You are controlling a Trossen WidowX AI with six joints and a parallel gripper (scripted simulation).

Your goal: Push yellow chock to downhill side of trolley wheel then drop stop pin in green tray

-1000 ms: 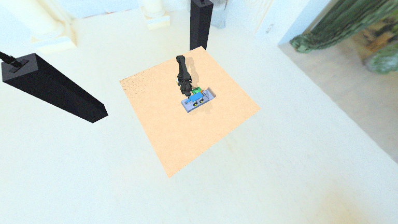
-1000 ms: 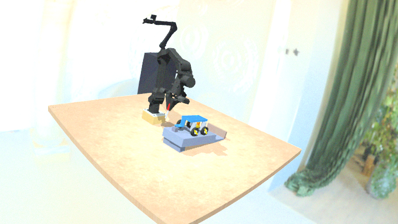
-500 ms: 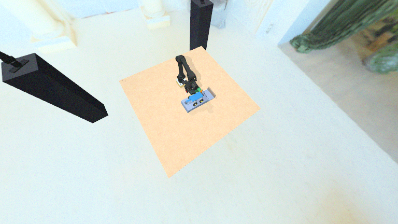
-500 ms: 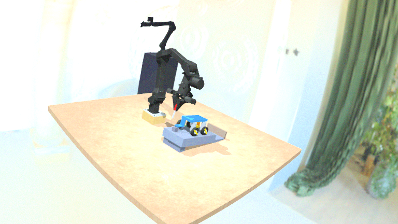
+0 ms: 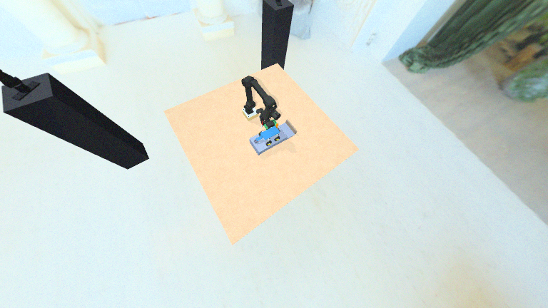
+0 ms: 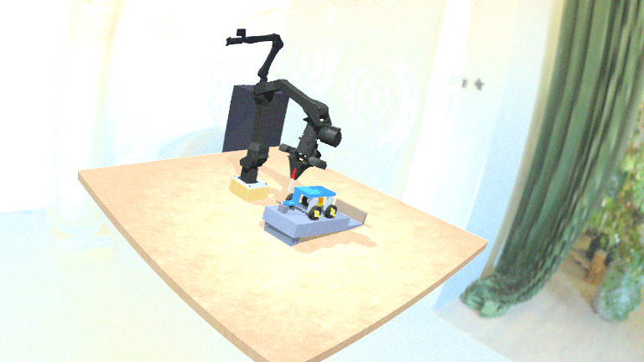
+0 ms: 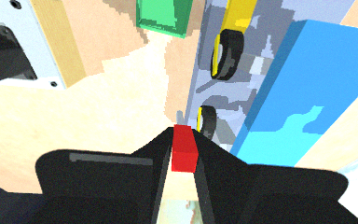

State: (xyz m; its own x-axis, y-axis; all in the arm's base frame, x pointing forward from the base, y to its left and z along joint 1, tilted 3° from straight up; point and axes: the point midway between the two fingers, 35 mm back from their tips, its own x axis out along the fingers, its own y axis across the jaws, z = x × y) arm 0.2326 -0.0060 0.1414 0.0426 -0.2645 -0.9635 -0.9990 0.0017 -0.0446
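The green tray lies 170 mm below my gripper tip, 120 mm to the left of it and 30 mm behind it. From my gripper tip the other things lie so: blue-topped trolley: 100 mm ahead, 50 mm below, 10 mm to the left; then yellow chock: 100 mm to the left, 80 mm below, 50 mm ahead; then red-headed stop pin: right at my gripper tip.
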